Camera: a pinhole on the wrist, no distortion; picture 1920 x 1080 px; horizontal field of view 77.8 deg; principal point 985.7 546.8 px. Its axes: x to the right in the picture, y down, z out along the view. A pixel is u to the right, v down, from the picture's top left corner.
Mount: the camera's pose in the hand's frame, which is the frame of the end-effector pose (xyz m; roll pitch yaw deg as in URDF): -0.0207 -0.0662 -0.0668 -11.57 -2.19 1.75
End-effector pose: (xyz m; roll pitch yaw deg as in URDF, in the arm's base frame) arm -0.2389 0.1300 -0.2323 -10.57 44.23 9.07
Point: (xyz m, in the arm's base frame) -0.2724 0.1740 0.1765
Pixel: 110 545
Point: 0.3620 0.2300 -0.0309
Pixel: 1666 213
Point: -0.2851 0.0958 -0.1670
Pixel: 150 897
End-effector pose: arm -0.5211 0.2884 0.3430 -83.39 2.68 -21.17
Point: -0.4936 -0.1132 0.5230
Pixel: behind the camera
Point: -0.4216 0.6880 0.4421
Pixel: 945 350
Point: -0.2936 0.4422 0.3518
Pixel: 1754 595
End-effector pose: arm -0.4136 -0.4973 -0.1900 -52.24 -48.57 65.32
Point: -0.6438 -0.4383 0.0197
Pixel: 1537 541
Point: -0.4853 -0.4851 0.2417
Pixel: outside the picture
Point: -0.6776 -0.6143 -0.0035
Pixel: 1084 163
